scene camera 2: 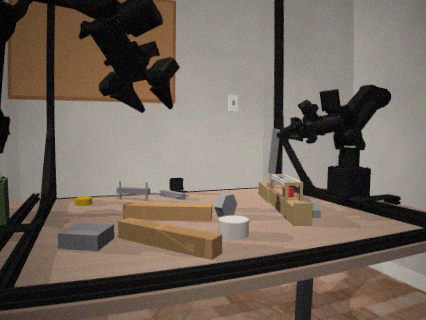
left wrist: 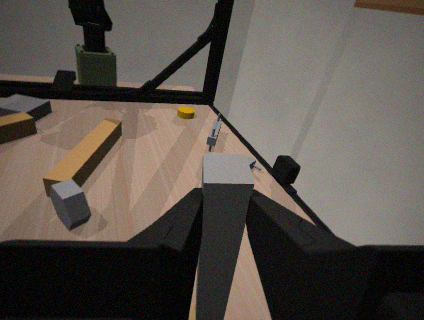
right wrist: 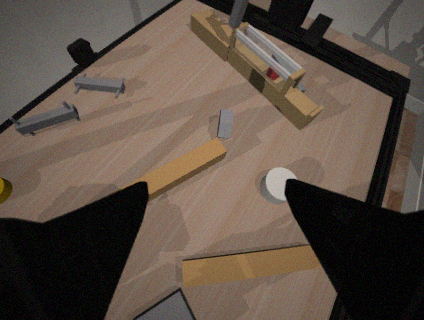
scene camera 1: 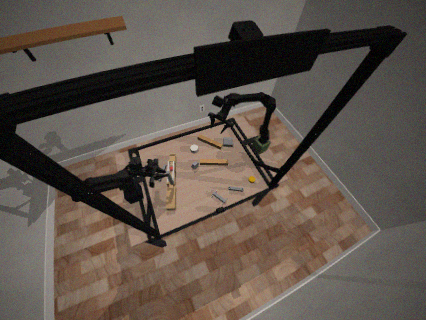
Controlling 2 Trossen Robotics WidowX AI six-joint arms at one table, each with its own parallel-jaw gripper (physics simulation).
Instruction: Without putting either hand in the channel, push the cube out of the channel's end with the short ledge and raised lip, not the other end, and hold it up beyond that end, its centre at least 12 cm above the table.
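Observation:
The wooden channel (scene camera 1: 171,200) (scene camera 2: 298,214) (right wrist: 212,36) has pale rails over its middle. The red cube (scene camera 1: 171,168) (scene camera 2: 291,192) (right wrist: 272,74) sits inside under the rails. In the right wrist view the lower-right end has a short ledge with a raised lip; a longer ledge extends upper left. My left gripper (scene camera 2: 281,134) (left wrist: 223,197) is shut on a grey bar (scene camera 2: 274,151) (left wrist: 227,170) (right wrist: 238,11), which hangs downward by the longer ledge; whether it touches is unclear. My right gripper (scene camera 2: 157,109) (right wrist: 217,187) is open and empty, high above the table.
Two wooden beams (scene camera 2: 167,211) (scene camera 2: 170,238), a white cylinder (scene camera 2: 233,227) (right wrist: 280,183), a grey hexagonal block (scene camera 2: 226,205) (left wrist: 70,204) and a flat grey block (scene camera 2: 86,236) lie on the table. A yellow disc (left wrist: 185,112) and two pegged grey bars (right wrist: 100,84) (right wrist: 46,119) lie farther off. A black frame edges the table.

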